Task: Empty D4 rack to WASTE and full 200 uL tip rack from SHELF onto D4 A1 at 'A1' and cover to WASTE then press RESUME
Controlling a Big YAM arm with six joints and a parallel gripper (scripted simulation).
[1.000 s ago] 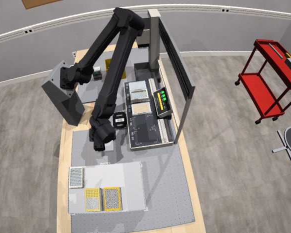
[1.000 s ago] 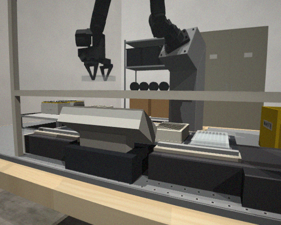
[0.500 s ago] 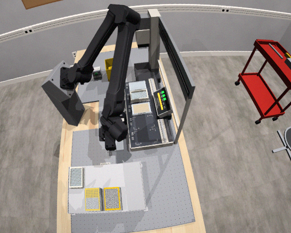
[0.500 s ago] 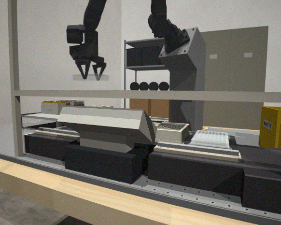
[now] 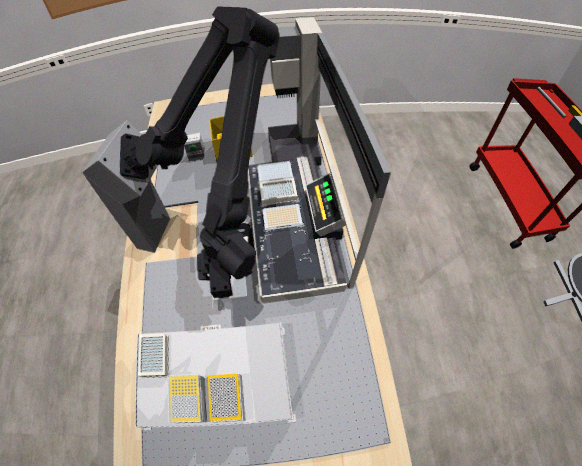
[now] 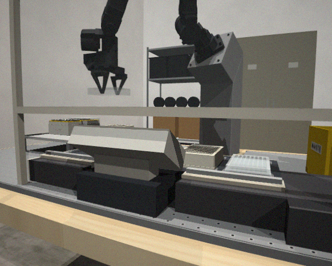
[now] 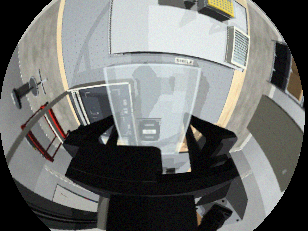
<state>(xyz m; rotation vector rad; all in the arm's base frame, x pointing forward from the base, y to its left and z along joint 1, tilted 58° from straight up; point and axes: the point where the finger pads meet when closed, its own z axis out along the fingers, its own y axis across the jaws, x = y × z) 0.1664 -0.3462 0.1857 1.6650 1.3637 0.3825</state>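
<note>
Right now the yellow waste bin is 36 cm ahead of my hand, 63 cm to the left of it and 19 cm below it. From my hand the other things lie so: clear cover: 1 cm above; then black spare nest: 13 cm ahead, 21 cm to the left, 23 cm below; then shelf unit: 21 cm behind, 14 cm to the right, 18 cm below.
</note>
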